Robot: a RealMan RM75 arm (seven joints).
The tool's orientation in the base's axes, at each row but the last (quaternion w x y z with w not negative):
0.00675 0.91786 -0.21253 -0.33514
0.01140 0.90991 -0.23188 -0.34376
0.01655 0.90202 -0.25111 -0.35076
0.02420 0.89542 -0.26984 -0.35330
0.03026 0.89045 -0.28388 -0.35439
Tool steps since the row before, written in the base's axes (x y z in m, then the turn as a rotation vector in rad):
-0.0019 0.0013 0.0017 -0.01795 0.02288 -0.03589
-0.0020 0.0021 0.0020 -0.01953 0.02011 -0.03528
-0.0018 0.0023 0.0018 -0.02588 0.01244 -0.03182
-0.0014 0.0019 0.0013 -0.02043 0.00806 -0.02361
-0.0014 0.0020 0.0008 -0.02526 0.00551 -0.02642
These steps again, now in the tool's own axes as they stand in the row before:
-0.0029 -0.0002 0.0000 0.00065 -0.01945 0.04190
-0.0035 -0.0007 0.0000 0.00043 -0.01621 0.04204
-0.0033 -0.0008 0.0001 -0.00216 -0.00600 0.04238
-0.0026 -0.0007 0.0002 -0.00176 -0.00288 0.03207
-0.0024 -0.0008 0.0006 -0.00153 0.00088 0.03692

